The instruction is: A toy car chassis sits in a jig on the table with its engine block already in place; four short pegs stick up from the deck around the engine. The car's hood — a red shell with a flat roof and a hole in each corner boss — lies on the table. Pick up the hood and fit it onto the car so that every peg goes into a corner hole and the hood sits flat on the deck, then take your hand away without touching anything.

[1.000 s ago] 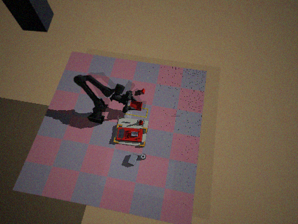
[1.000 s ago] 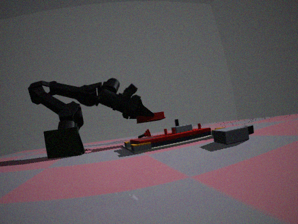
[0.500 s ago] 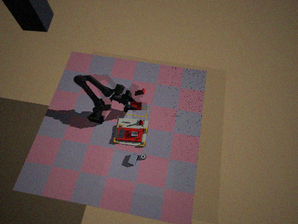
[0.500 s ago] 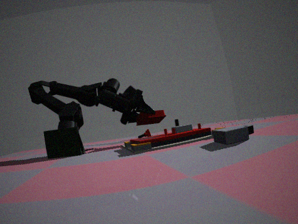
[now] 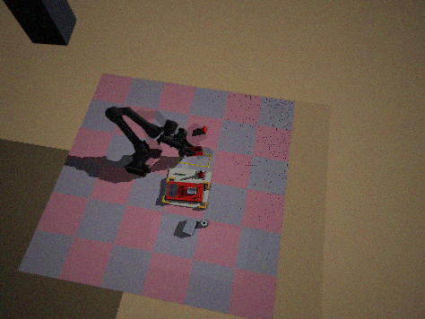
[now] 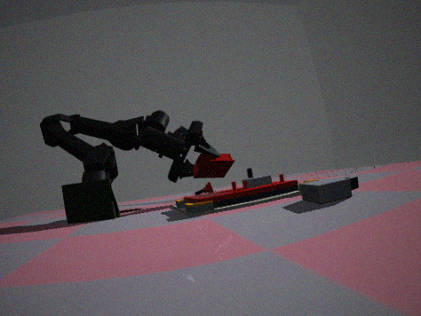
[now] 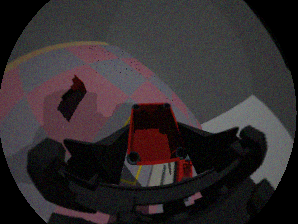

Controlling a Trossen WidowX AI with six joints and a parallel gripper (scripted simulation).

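My gripper tip is now 1 cm to the left of the red hood and 1 cm above it. The rest, counted from my gripper tip: grey engine block (1 cm ahead, 22 cm to the right, 6 cm below).
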